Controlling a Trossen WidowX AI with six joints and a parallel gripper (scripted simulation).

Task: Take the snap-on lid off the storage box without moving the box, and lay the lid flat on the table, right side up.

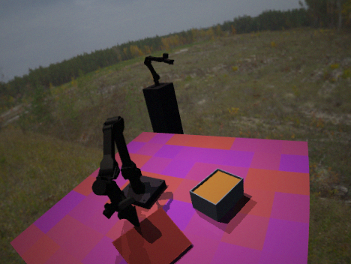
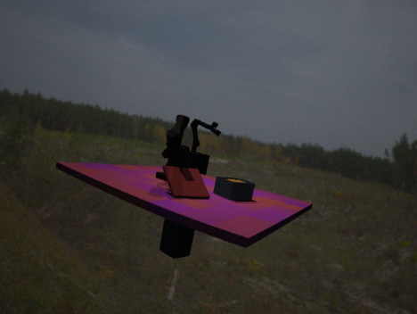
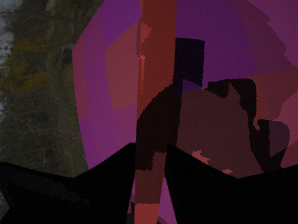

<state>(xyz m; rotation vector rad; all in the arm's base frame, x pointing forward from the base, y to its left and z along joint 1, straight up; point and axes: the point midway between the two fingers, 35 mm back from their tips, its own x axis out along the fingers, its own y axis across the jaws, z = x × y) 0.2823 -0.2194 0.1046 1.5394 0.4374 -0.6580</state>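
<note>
The red lid lies 70 mm ahead of my gripper tip, 50 mm below it and 10 mm to the right of it. The rest, counted from my gripper tip: dark grey storage box: 360 mm to the left, 120 mm ahead, 70 mm below.
</note>
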